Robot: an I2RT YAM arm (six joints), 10 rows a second.
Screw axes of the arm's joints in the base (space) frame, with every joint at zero. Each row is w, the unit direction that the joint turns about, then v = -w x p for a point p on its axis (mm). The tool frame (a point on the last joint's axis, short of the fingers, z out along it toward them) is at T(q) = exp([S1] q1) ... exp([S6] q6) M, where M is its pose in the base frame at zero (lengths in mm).
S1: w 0 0 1 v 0 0 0
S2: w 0 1 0 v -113.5 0 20
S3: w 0 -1 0 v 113.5 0 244
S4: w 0 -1 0 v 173.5 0 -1
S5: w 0 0 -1 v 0 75 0
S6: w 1 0 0 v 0 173.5 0
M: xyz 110.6 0 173.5 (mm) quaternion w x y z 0.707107 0 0.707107 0
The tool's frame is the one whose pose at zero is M.
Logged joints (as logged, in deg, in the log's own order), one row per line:
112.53, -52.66, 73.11, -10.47, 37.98, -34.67
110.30, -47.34, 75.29, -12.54, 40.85, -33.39
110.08, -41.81, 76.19, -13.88, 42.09, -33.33
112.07, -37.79, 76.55, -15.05, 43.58, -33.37
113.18, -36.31, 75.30, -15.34, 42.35, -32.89
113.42, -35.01, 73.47, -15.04, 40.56, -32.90
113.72, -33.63, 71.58, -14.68, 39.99, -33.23
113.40, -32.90, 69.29, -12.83, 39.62, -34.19
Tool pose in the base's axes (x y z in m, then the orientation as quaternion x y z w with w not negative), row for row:
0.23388, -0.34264, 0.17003, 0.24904, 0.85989, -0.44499, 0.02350
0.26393, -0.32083, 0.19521, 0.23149, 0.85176, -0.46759, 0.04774
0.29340, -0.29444, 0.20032, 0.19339, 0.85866, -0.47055, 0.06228
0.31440, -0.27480, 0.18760, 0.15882, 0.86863, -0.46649, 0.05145
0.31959, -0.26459, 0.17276, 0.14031, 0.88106, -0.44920, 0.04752
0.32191, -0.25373, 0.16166, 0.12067, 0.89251, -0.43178, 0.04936
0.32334, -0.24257, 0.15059, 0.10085, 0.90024, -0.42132, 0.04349
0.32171, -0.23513, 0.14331, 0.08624, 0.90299, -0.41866, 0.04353
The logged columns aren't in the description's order. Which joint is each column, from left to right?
Columns, left to right: q2, q1, q3, q4, q5, q6.
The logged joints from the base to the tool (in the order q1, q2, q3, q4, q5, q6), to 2 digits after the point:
-52.66, 112.53, 73.11, -10.47, 37.98, -34.67
-47.34, 110.30, 75.29, -12.54, 40.85, -33.39
-41.81, 110.08, 76.19, -13.88, 42.09, -33.33
-37.79, 112.07, 76.55, -15.05, 43.58, -33.37
-36.31, 113.18, 75.30, -15.34, 42.35, -32.89
-35.01, 113.42, 73.47, -15.04, 40.56, -32.90
-33.63, 113.72, 71.58, -14.68, 39.99, -33.23
-32.90, 113.40, 69.29, -12.83, 39.62, -34.19

